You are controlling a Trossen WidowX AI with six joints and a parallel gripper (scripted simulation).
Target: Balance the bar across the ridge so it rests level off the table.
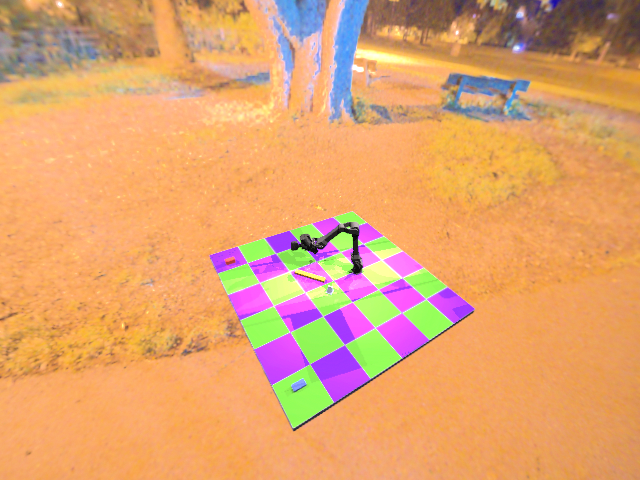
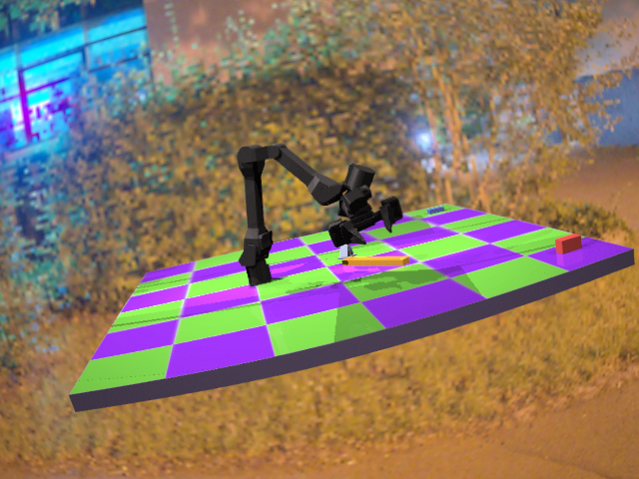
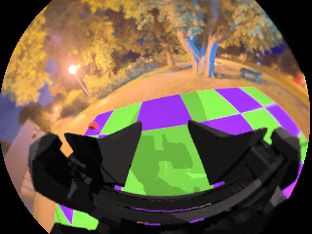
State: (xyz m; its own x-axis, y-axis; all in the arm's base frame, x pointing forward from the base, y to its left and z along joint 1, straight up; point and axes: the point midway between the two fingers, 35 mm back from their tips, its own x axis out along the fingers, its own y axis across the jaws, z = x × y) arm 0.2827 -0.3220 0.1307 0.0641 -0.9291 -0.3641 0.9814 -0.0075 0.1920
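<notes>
Right now the bar is 3 cm ahead of my gripper tip, 24 cm to the left of it and 11 cm below it. The rest, counted from my gripper tip: blue block 46 cm ahead, 85 cm to the left, 11 cm below; then red block 46 cm ahead, 15 cm to the right, 10 cm below.
</notes>
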